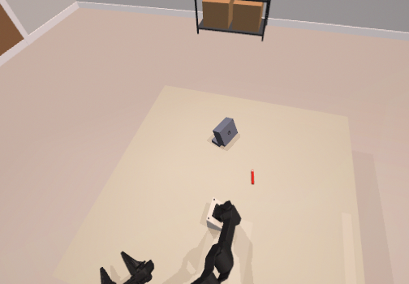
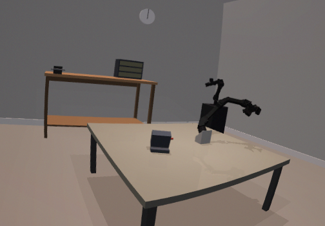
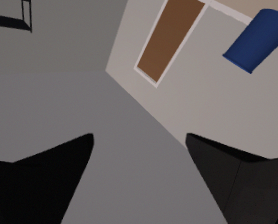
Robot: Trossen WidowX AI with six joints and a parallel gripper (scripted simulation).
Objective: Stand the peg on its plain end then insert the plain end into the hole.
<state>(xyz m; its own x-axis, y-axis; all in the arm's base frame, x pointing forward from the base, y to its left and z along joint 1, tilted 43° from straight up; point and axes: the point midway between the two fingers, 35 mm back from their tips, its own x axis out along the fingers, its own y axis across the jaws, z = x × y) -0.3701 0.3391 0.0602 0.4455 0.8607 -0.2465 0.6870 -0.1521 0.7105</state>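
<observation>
My gripper tip is 63 cm short of the red peg, 34 cm to the left of it and 38 cm above it. The rest, counted from my gripper tip: grey sloped panel (81 cm ahead, 13 cm to the right, 30 cm below).
</observation>
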